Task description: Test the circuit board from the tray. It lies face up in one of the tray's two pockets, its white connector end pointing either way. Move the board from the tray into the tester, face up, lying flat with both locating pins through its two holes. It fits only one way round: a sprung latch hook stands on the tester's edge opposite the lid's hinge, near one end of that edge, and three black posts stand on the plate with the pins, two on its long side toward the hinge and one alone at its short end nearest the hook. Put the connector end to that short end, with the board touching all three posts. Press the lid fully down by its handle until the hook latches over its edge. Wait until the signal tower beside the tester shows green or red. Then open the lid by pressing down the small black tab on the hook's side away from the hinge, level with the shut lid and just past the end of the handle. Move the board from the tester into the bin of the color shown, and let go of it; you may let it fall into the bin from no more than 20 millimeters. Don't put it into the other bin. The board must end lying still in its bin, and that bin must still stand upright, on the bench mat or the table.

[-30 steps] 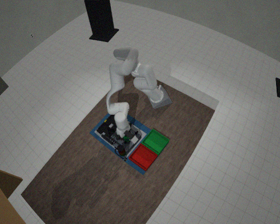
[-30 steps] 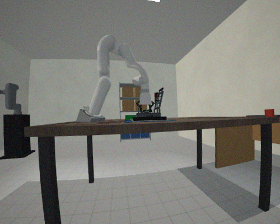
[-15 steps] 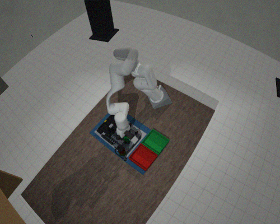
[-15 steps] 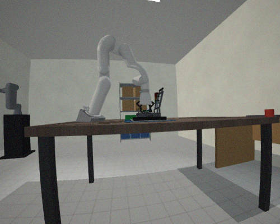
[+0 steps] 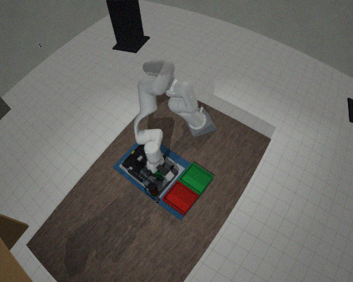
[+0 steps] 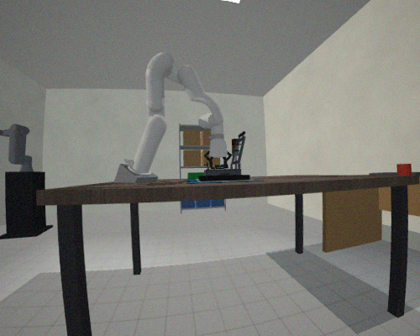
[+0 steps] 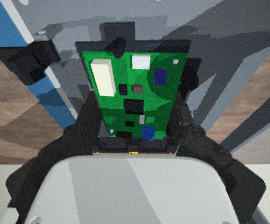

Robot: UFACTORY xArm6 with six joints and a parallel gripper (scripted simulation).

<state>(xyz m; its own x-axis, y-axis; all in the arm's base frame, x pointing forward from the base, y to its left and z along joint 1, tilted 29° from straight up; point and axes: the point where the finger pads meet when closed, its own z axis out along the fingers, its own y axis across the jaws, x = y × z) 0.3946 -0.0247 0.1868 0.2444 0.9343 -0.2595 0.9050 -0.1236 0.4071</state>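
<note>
Now: the green circuit board right at my hand. Round my hand: tester lid (120 mm ahead, 30 mm to the right, 100 mm above); then tester plate (10 mm ahead, 10 mm below); then black latch block (50 mm behind, 70 mm to the left, 10 mm above).
</note>
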